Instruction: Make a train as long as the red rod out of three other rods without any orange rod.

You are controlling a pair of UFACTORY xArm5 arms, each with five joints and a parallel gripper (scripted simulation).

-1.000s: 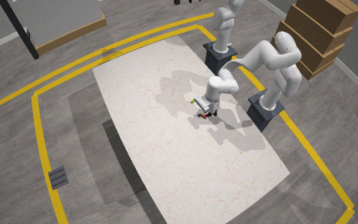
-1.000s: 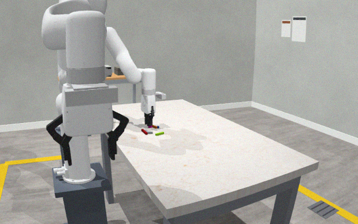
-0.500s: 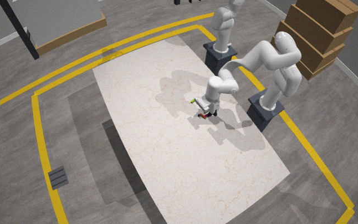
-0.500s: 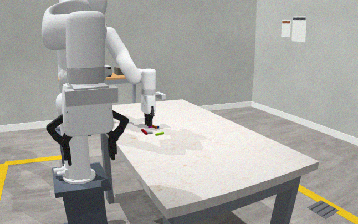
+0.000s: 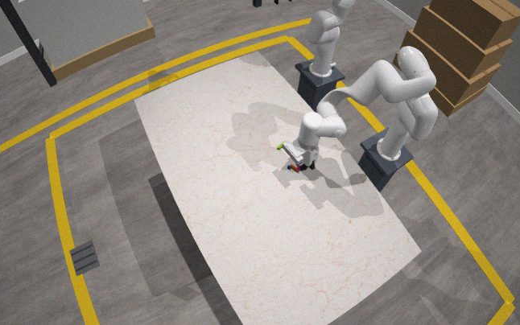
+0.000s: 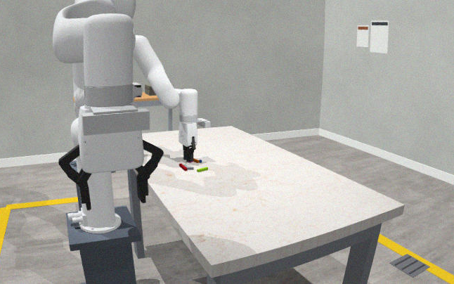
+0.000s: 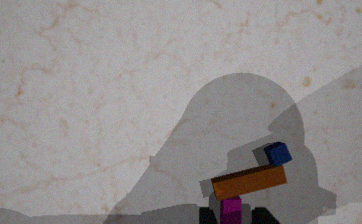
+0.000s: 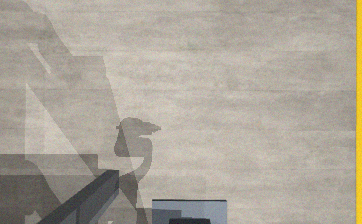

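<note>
Right now the magenta rod is 10 mm ahead of my left hand and 20 mm below it. Also, from my left hand: orange rod 30 mm ahead, 10 mm to the right, 20 mm below; red rod 50 mm behind, 70 mm to the right, 20 mm below; blue rod 50 mm ahead, 20 mm to the right, 20 mm below.
</note>
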